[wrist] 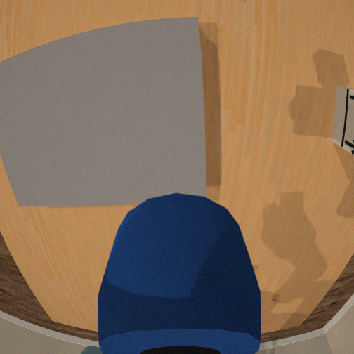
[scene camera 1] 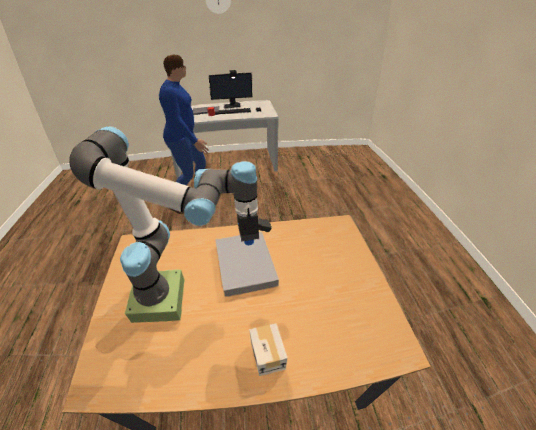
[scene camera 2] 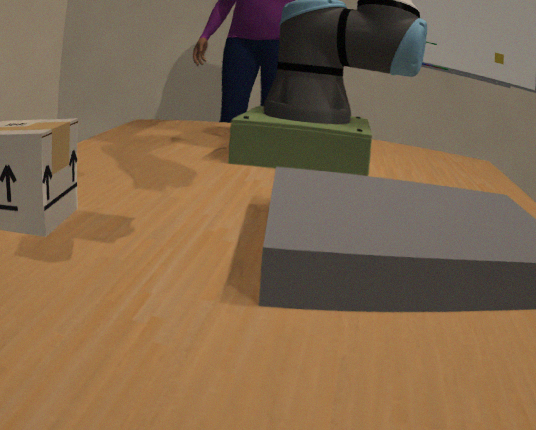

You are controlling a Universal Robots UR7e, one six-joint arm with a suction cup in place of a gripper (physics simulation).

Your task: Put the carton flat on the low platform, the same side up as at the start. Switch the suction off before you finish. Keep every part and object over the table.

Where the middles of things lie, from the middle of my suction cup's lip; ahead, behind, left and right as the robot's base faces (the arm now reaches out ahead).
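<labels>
Low grey platform (scene camera 2: 334, 241): my suction cup is 26 cm above it, 1 cm past it and 13 cm to the right of it. White carton (scene camera 1: 269, 352): 23 cm below my suction cup, 1 cm behind it and 33 cm to the right of it.
</labels>
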